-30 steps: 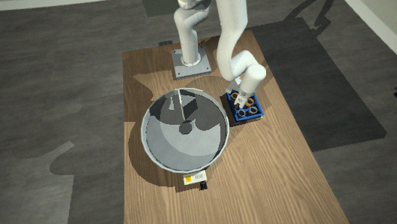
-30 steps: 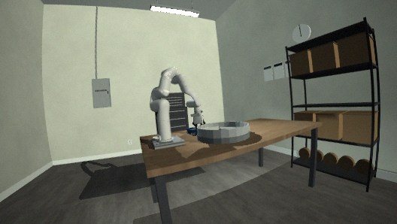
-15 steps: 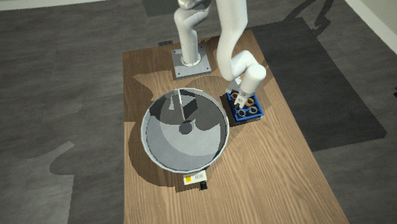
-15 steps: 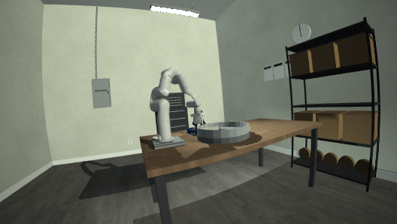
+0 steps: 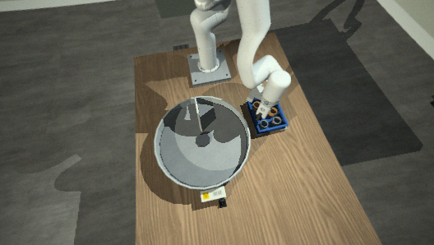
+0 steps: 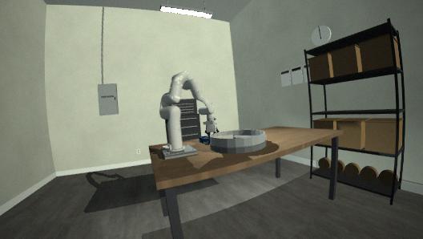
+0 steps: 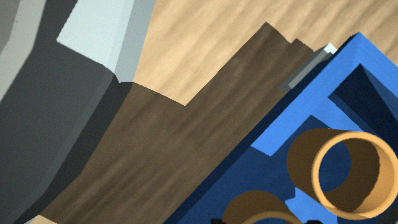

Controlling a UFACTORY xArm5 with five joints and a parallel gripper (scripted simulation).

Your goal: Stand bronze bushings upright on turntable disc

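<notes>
Right now my hand is 3 cm to the right of the blue crate and 2 cm above it. From my hand the other things lie so: grey turntable disc 31 cm to the right, 7 cm ahead, 1 cm above.
</notes>
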